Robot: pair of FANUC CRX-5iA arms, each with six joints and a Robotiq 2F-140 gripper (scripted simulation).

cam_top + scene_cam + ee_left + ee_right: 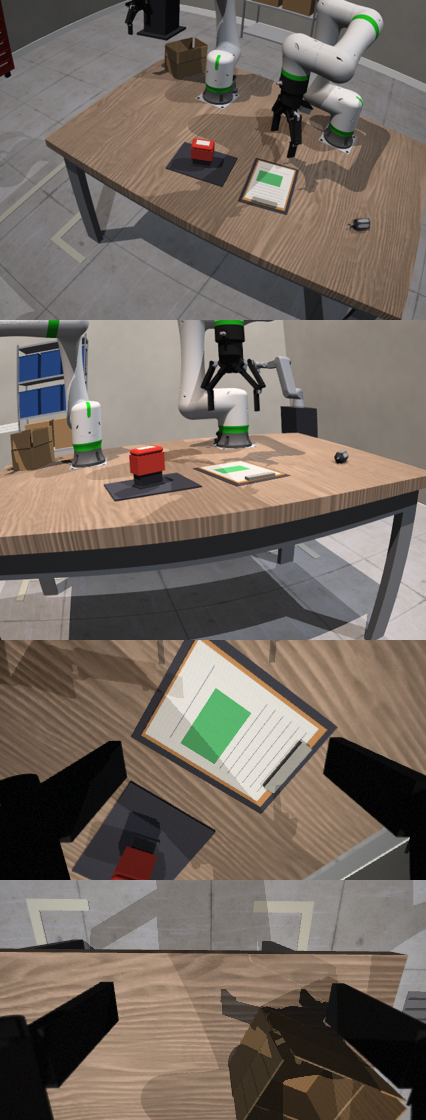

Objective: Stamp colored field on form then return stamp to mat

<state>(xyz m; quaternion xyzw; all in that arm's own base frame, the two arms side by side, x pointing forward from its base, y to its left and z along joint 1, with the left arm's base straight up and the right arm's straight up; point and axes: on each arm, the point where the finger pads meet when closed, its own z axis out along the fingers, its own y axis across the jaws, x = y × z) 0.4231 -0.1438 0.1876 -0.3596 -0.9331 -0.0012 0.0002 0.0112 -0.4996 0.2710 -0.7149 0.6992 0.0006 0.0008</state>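
Now: left hand 60 mm short of the red stamp, 280 mm to the left of it and 140 mm above it. Round my left hand: dark mat 60 mm ahead, 280 mm to the right, 190 mm below; cardboard box 570 mm behind, 720 mm to the right, 120 mm below.
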